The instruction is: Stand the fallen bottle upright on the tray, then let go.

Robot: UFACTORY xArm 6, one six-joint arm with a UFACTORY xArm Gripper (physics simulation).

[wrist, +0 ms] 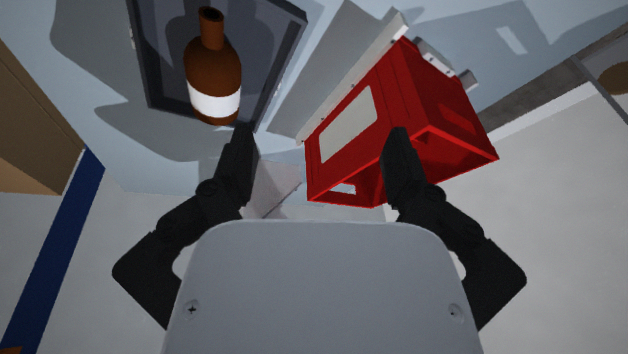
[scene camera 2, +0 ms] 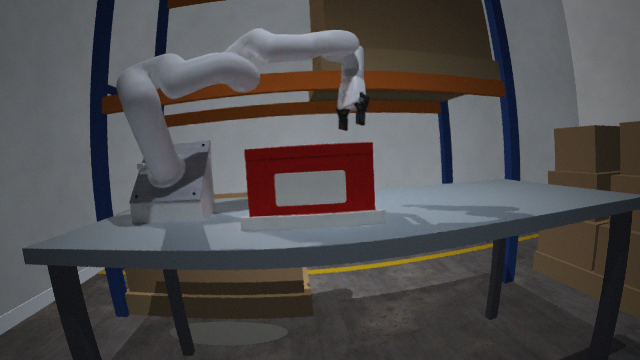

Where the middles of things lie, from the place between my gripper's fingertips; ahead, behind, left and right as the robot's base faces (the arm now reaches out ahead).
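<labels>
From the brown bottle (wrist: pixel 213 69), I find my hand 90 mm to the right of it and 140 mm past it, and 190 mm above it.
</labels>
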